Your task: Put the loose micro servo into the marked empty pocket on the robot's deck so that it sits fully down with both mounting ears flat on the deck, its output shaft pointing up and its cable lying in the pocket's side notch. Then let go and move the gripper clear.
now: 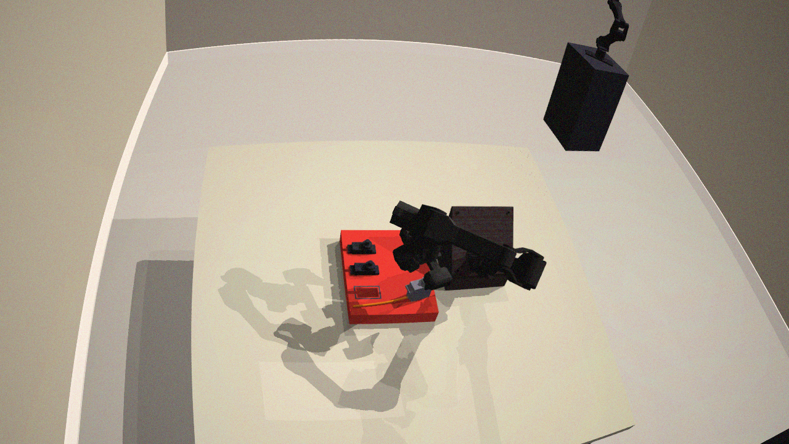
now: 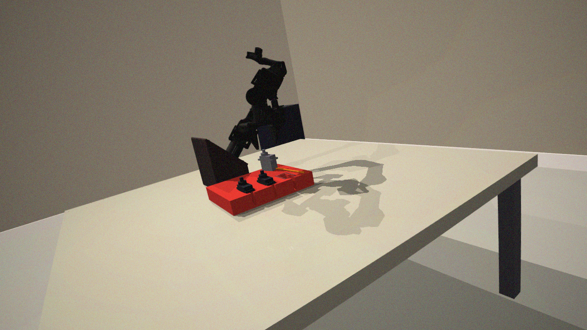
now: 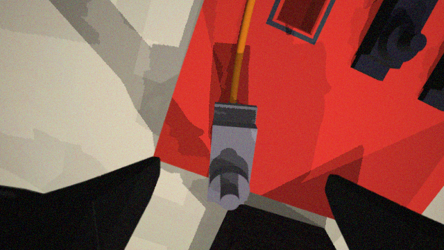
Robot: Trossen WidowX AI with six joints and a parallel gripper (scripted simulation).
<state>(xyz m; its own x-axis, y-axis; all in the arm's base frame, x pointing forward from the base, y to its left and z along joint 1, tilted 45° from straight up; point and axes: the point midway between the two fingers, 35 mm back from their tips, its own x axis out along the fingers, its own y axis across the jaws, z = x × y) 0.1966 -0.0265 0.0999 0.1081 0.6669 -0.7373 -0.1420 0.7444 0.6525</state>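
Right now my gripper tip is 90 mm to the left of the red deck and 110 mm above it.
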